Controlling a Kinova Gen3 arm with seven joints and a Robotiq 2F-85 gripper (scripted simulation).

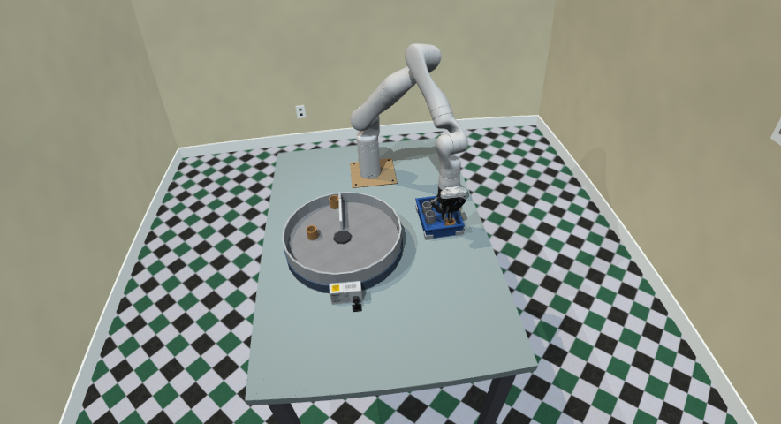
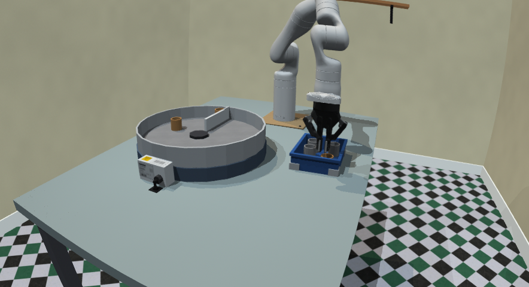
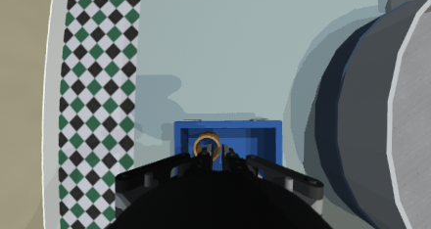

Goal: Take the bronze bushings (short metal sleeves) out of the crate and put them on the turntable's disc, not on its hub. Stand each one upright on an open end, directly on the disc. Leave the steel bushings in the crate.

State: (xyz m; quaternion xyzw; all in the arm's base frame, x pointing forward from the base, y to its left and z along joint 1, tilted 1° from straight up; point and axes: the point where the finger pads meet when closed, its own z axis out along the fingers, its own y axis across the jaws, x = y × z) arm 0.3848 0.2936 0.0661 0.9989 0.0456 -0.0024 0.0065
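Right now my hand is 50 mm past the blue crate, 20 mm to the left of it and 50 mm above it. Round my hand: turntable disc 80 mm ahead, 380 mm to the right, 20 mm below.
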